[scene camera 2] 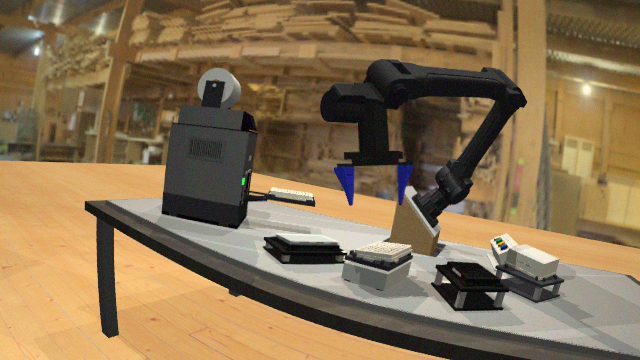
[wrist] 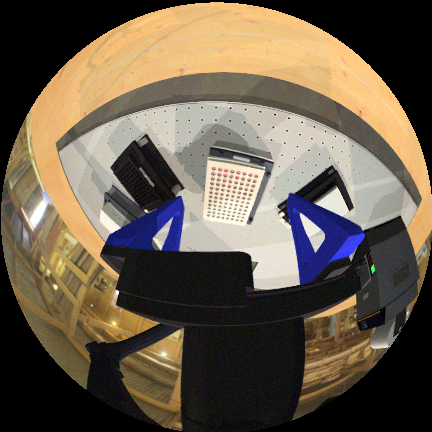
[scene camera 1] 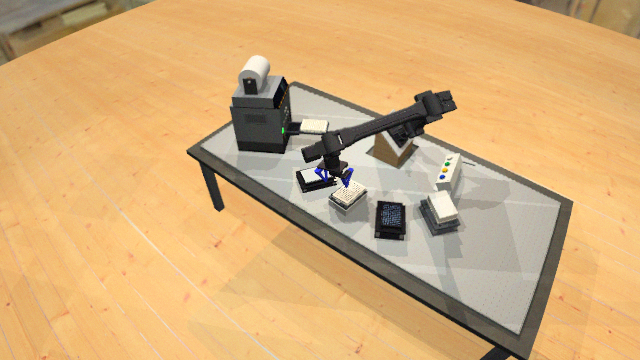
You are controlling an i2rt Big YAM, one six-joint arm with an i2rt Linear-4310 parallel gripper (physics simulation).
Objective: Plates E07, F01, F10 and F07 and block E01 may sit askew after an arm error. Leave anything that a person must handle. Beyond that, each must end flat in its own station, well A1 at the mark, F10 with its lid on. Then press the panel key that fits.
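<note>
My gripper (scene camera 1: pixel 336 183) (scene camera 2: pixel 376 204) (wrist: pixel 236 198) is open and empty, above a cream plate with red wells (scene camera 1: pixel 349 192) (scene camera 2: pixel 382 252) (wrist: pixel 232 192). That plate looks slightly askew on its grey station. A pale plate (scene camera 1: pixel 311 175) (scene camera 2: pixel 307 239) (wrist: pixel 332 205) lies on a low black station. A dark plate (scene camera 1: pixel 393 214) (scene camera 2: pixel 477 273) (wrist: pixel 134 175) is on a black stand. A white block-like piece (scene camera 1: pixel 442 206) (scene camera 2: pixel 532 261) (wrist: pixel 117 216) sits on a grey stand. Another cream plate (scene camera 1: pixel 314 125) (scene camera 2: pixel 291 193) is on the machine's arm. Plate names are unreadable. The panel (scene camera 1: pixel 448 171) (scene camera 2: pixel 500 247) has coloured keys.
The tall grey machine (scene camera 1: pixel 260 127) (scene camera 2: pixel 207 165) (wrist: pixel 395 270) with a white roll and a green light stands at the table's far left in both scene views. The arm's wooden base (scene camera 1: pixel 392 152) (scene camera 2: pixel 412 227) stands behind the stations.
</note>
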